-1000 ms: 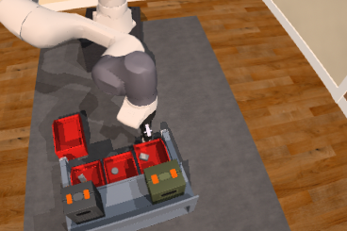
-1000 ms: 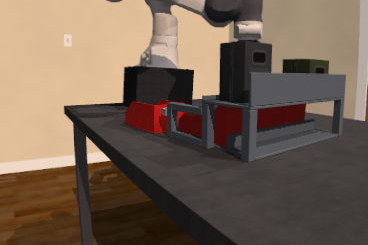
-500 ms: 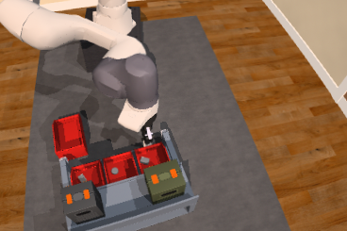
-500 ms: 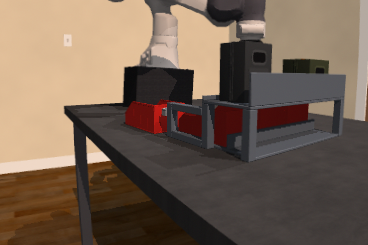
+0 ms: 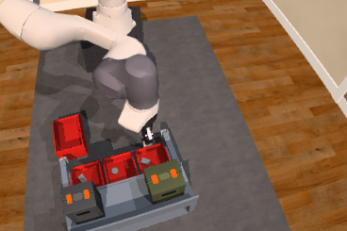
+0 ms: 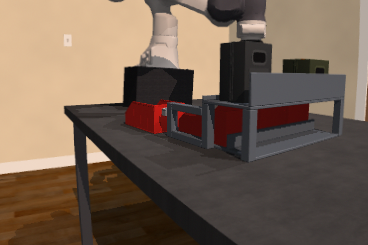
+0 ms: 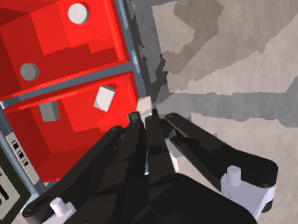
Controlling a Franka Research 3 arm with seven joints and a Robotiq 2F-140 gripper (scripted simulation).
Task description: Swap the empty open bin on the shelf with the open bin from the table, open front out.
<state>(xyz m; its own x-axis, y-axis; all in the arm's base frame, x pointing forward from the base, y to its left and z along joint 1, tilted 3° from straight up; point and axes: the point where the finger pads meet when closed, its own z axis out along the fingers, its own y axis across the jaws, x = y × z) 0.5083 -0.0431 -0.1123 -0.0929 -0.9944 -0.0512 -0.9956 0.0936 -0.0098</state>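
Now: the shelf lip 10 mm behind my hand, 110 mm to the right of it and 50 mm below it. The rest, counted from my hand: grey box 170 mm ahead, 250 mm to the right, 110 mm above; then olive box 190 mm ahead, 20 mm to the right, 90 mm above.
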